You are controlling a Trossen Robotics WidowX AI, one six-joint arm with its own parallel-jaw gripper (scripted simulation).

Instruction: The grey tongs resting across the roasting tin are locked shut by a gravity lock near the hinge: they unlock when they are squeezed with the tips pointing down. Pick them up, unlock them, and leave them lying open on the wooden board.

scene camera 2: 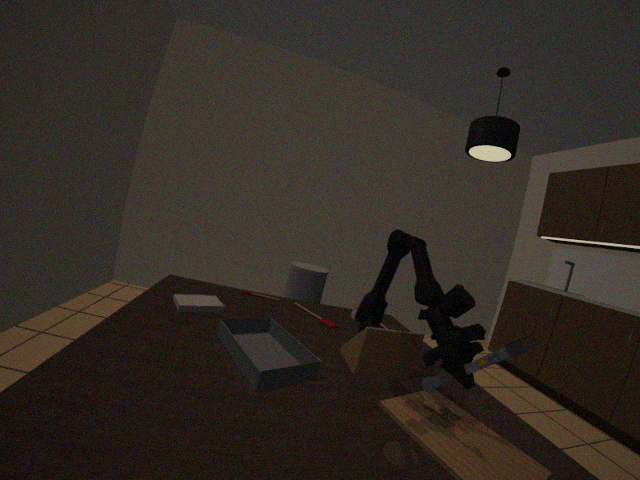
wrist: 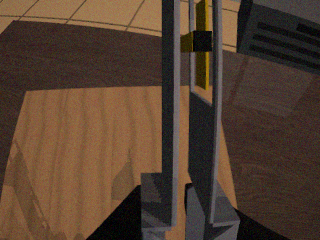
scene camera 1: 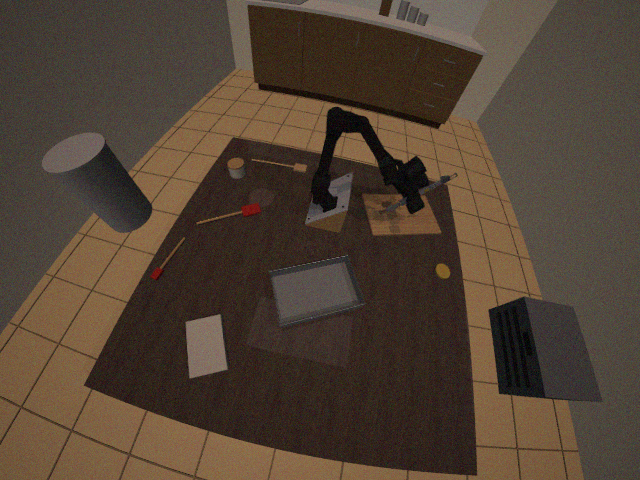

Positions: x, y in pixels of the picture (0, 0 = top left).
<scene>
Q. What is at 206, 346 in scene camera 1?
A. A white block.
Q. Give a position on a grey roasting tin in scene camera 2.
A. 270, 357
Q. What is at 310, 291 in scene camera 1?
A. A grey roasting tin.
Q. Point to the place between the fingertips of my gripper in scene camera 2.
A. At 471, 388
</scene>
